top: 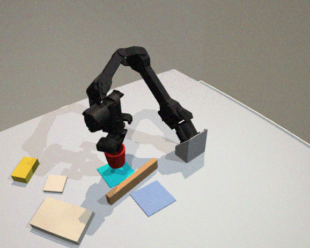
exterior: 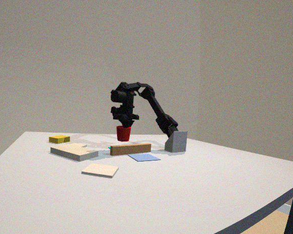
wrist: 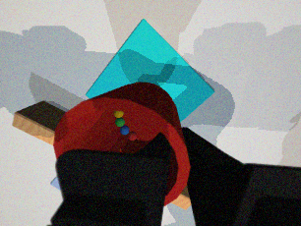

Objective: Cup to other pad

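Now: the cyan pad 3 cm ahead of my gripper tip, 1 cm to the left of it and 9 cm below it. Round my gripper tip: wooden bar: 1 cm ahead, 10 cm to the left, 7 cm below; red cup: 2 cm ahead, 2 cm to the left; pale blue pad: 1 cm behind, 19 cm to the left, 9 cm below.
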